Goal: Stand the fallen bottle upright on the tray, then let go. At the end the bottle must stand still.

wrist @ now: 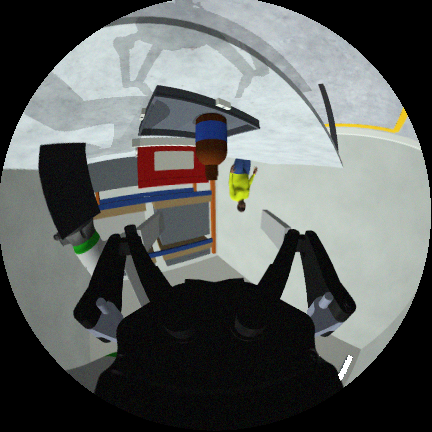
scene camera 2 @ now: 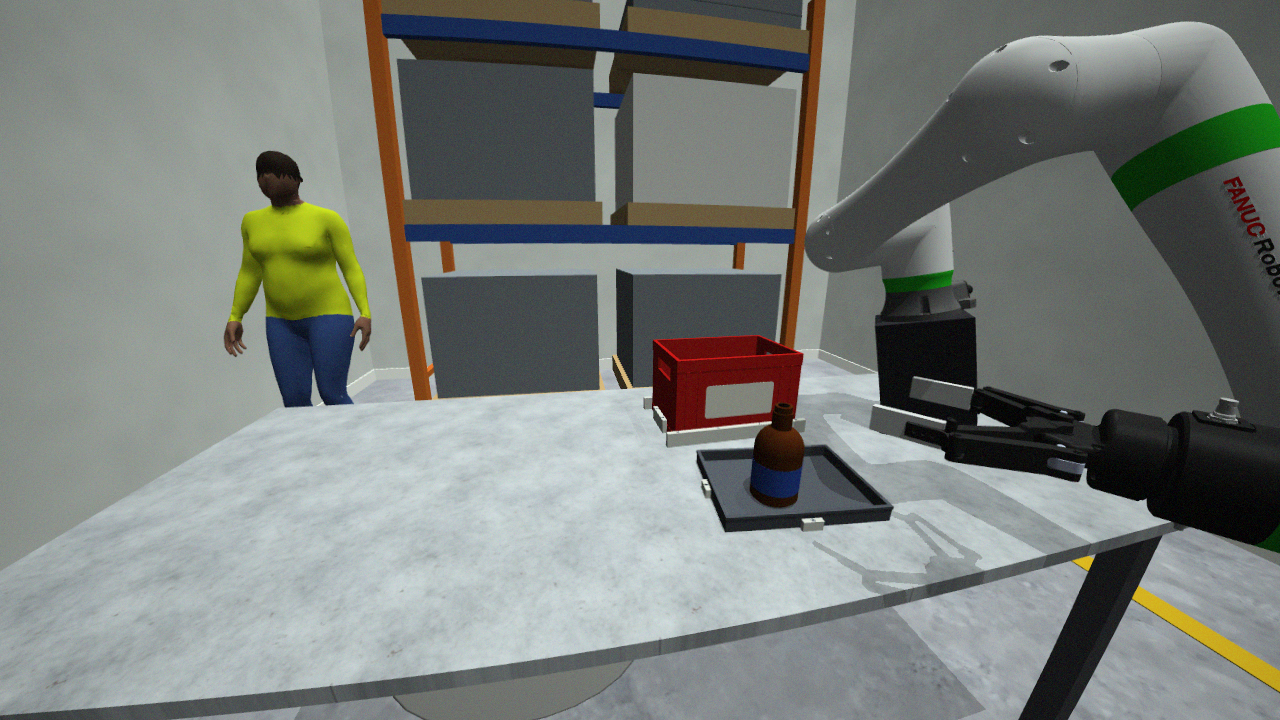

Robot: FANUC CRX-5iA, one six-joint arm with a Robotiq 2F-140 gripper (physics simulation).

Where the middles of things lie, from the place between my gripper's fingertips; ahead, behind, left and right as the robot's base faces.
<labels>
My hand is 50 mm short of the brown bottle [scene camera 2: 778, 454], 130 mm to the left of it and 130 mm above it. Also, from my hand: red crate [scene camera 2: 708, 382] 20 mm behind, 420 mm to the right, 120 mm below; then dark tray [scene camera 2: 830, 489] 20 mm ahead, 150 mm to the right, 200 mm below.
</labels>
